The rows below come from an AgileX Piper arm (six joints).
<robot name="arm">
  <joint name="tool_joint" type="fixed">
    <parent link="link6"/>
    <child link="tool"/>
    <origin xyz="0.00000 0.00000 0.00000" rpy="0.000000 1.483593 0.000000"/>
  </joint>
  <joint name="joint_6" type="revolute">
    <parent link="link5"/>
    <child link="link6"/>
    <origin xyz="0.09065 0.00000 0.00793" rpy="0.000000 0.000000 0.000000"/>
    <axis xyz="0.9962 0 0.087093"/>
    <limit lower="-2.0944" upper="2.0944"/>
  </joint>
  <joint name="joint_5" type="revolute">
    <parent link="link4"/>
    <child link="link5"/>
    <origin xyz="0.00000 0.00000 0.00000" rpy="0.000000 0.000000 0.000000"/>
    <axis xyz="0 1 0"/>
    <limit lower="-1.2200" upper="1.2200"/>
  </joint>
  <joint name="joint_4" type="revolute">
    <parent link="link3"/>
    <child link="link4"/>
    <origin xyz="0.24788 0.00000 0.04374" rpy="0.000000 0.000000 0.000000"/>
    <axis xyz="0.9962 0 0.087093"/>
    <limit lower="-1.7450" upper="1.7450"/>
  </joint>
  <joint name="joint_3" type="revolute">
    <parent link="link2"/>
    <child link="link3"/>
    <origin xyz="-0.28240 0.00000 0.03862" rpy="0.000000 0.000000 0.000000"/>
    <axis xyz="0 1 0"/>
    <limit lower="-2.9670" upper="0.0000"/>
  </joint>
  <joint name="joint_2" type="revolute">
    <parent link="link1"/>
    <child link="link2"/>
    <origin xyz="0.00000 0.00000 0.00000" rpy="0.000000 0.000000 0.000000"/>
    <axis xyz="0 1 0"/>
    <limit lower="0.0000" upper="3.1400"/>
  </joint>
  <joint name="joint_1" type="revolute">
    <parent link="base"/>
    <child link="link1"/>
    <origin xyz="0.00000 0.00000 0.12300" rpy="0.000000 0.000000 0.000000"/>
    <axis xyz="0 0 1"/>
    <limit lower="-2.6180" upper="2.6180"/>
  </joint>
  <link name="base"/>
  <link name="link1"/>
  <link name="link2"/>
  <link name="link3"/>
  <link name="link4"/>
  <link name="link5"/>
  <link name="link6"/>
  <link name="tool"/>
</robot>
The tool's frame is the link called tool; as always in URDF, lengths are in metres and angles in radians.
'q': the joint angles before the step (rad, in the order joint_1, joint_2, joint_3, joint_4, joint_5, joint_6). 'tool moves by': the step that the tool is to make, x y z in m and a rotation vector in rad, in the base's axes. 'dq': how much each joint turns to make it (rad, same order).
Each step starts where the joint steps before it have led.
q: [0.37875 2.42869 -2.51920 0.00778 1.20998 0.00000]
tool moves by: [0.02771 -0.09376 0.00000 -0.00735 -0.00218 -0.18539]
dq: [-0.18402 -0.00001 0.00002 -0.00778 -0.00002 0.00000]
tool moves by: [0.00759 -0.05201 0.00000 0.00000 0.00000 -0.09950]
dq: [-0.09950 -0.00004 0.00008 0.00000 -0.00004 0.00000]
